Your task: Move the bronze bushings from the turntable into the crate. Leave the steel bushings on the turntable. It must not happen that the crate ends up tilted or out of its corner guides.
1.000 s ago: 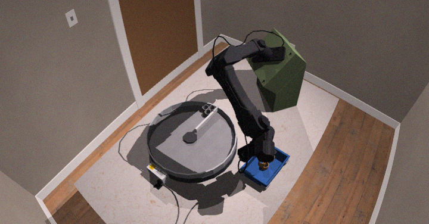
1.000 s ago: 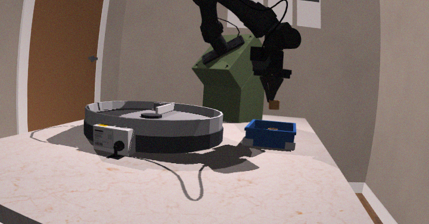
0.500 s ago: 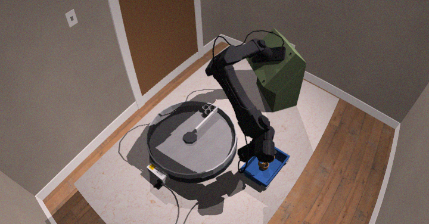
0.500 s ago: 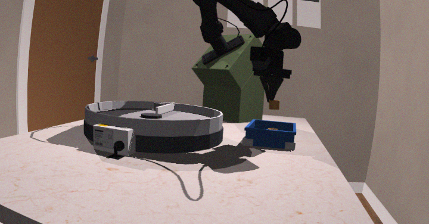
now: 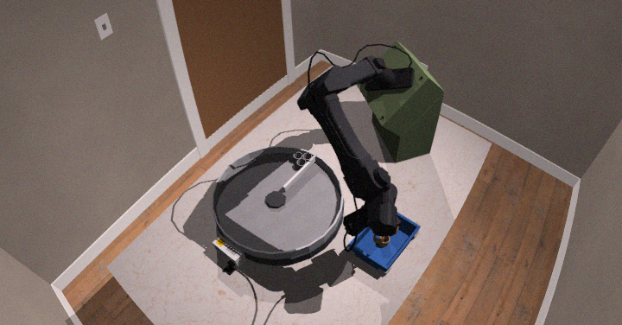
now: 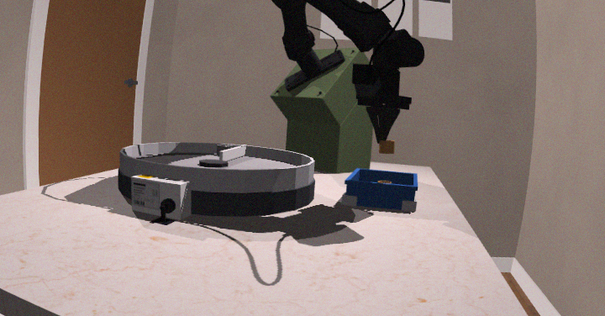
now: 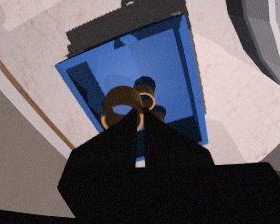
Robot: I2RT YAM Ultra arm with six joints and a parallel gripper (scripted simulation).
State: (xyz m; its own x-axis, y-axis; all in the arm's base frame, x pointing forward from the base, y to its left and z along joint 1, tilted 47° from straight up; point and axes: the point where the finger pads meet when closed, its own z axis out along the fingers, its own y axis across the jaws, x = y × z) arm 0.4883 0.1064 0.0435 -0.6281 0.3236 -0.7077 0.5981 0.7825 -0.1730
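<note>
My hand is 40 mm past the blue crate, 30 mm to the right of it and 110 mm above it. Also, from my hand: grey turntable: 80 mm behind, 330 mm to the right, 80 mm below.
</note>
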